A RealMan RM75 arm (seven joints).
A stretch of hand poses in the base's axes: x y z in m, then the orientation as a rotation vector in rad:
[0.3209 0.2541 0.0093 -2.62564 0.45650 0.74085]
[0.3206 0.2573 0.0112 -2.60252 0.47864 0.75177]
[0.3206 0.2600 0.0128 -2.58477 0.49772 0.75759]
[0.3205 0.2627 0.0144 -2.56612 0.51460 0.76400]
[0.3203 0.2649 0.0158 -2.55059 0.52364 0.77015]
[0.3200 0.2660 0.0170 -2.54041 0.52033 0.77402]
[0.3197 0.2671 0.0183 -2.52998 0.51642 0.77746]
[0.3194 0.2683 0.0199 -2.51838 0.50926 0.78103]
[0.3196 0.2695 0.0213 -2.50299 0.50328 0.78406]
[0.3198 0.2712 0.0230 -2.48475 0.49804 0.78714]
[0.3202 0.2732 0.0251 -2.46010 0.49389 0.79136]
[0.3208 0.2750 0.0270 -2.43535 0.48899 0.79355]
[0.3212 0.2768 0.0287 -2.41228 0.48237 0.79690]
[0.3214 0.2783 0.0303 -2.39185 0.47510 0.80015]
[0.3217 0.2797 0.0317 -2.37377 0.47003 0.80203]
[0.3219 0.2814 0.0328 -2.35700 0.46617 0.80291]
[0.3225 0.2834 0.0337 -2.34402 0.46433 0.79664]
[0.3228 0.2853 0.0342 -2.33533 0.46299 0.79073]
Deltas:
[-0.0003 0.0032 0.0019 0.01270 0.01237 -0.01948]
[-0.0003 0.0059 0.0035 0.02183 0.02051 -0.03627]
[-0.0004 0.0086 0.0051 0.03229 0.02886 -0.05192]
[-0.0006 0.0108 0.0065 0.04253 0.03566 -0.06169]
[-0.0009 0.0119 0.0077 0.05244 0.03856 -0.06235]
[-0.0012 0.0130 0.0090 0.06283 0.04110 -0.06280]
[-0.0015 0.0142 0.0106 0.07538 0.04332 -0.06157]
[-0.0013 0.0154 0.0120 0.09101 0.04564 -0.06246]
[-0.0011 0.0171 0.0137 0.10895 0.04837 -0.06477]
[-0.0007 0.0191 0.0158 0.13216 0.05266 -0.06971]
[-0.0001 0.0209 0.0177 0.15597 0.05545 -0.07460]
[0.0003 0.0227 0.0194 0.17869 0.05875 -0.07752]
[0.0005 0.0242 0.0210 0.19927 0.06173 -0.07909]
[0.0008 0.0256 0.0224 0.21712 0.06389 -0.08155]
[0.0010 0.0273 0.0235 0.23350 0.06544 -0.08456]
[0.0016 0.0293 0.0244 0.24672 0.06168 -0.08913]
[0.0019 0.0312 0.0249 0.25584 0.05786 -0.09250]

